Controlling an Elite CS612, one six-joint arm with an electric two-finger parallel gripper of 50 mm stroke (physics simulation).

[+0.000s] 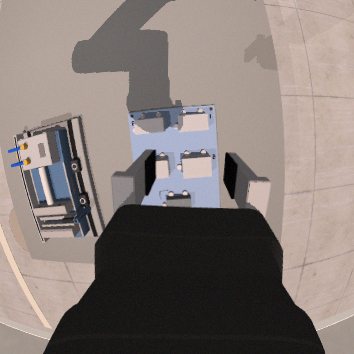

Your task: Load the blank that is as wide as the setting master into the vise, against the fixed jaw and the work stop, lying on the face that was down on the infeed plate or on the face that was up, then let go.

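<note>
The infeed plate is light blue and lies below my gripper. On it, pale blanks sit by small round pins: one at the upper left, partly in shadow, one at the upper right, one at the middle left, partly behind the left finger, and a larger-looking one at the middle right. Another block, dark on top, is partly hidden by the gripper body. My gripper is open and empty, high above the middle row. The vise stands at the left. I cannot tell which block is the setting master.
The vise has a grey block with two blue-and-orange fittings at its far end, a pale rod and grey jaw plates at its near end. A dark rail runs along its right side. Arm shadow falls beyond the plate.
</note>
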